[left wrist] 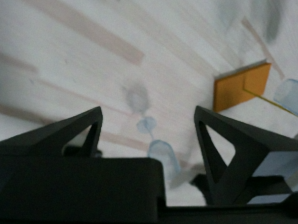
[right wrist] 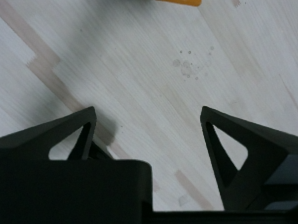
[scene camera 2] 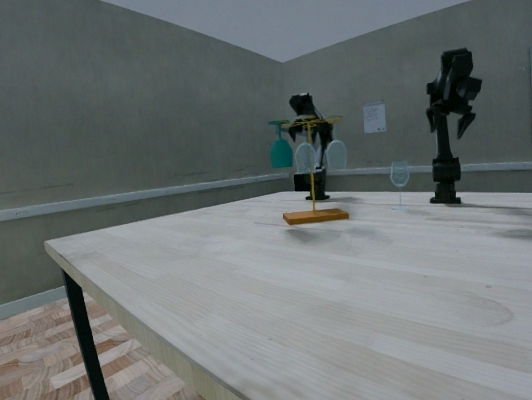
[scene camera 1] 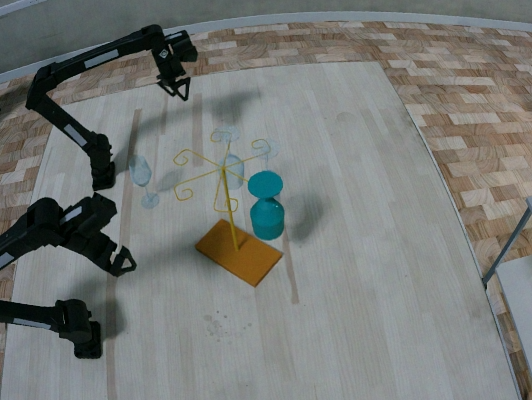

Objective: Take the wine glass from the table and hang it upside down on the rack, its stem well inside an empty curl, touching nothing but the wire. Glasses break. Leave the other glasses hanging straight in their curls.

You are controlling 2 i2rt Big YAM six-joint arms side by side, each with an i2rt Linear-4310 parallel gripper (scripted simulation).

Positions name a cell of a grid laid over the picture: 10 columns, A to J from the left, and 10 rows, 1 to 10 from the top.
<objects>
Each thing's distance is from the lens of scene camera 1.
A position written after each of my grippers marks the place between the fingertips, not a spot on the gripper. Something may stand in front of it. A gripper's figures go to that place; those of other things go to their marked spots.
my left gripper (scene camera 1: D3): 145 cm
my right gripper (scene camera 1: C7): 103 cm
</objects>
